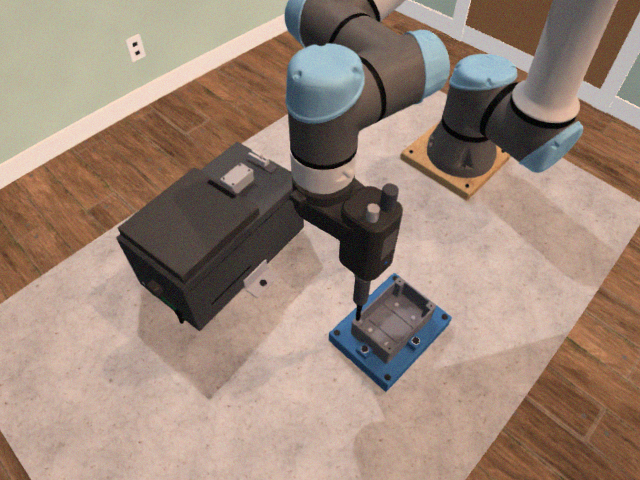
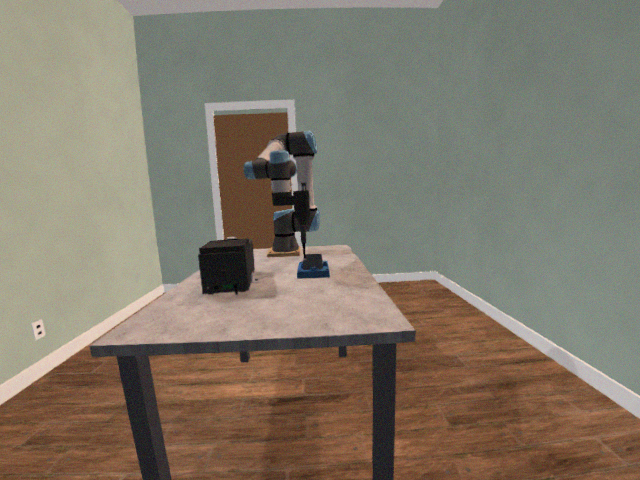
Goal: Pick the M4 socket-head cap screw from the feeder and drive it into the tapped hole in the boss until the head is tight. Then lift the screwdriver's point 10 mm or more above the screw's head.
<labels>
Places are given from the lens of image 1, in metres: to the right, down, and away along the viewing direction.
blue fixture plate (image 1: 373, 367): 0.09, 0.20, 0.77
black screw feeder (image 1: 268, 191): -0.09, -0.08, 0.83
</labels>
